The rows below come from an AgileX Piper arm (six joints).
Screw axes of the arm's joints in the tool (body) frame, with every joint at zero. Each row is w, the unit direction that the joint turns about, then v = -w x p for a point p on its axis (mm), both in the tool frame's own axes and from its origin. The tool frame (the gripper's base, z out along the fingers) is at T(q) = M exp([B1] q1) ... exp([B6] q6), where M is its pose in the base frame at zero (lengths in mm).
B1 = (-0.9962, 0, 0.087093, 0, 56.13, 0)
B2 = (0, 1, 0, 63.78, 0, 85.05)
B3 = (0, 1, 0, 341.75, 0, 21.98)
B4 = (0, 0, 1, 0, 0, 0)
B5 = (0, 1, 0, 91, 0, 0)
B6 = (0, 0, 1, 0, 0, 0)
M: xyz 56.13 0 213.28 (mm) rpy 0 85 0 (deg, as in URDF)
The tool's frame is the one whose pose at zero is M.
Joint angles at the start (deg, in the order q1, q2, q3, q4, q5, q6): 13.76 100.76 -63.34 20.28 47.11 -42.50
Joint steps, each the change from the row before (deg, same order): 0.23 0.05 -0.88 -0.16 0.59 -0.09; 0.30 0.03 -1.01 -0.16 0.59 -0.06; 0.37 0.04 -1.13 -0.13 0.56 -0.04; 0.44 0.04 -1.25 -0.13 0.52 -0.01; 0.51 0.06 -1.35 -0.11 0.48 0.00; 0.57 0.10 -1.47 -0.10 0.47 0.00; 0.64 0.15 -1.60 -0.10 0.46 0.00; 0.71 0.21 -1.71 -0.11 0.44 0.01
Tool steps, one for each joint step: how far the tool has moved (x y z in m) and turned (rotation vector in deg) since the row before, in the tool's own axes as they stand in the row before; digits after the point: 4 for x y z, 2 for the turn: -0.0034 0.0005 -0.0023 0.00 -0.16 -0.63; -0.0041 0.0007 -0.0028 0.05 -0.28 -0.70; -0.0048 0.0009 -0.0030 0.09 -0.40 -0.75; -0.0055 0.0011 -0.0034 0.15 -0.53 -0.82; -0.0061 0.0013 -0.0035 0.18 -0.63 -0.88; -0.0067 0.0015 -0.0036 0.20 -0.70 -0.95; -0.0074 0.0017 -0.0037 0.21 -0.78 -1.03; -0.0079 0.0019 -0.0036 0.23 -0.83 -1.10
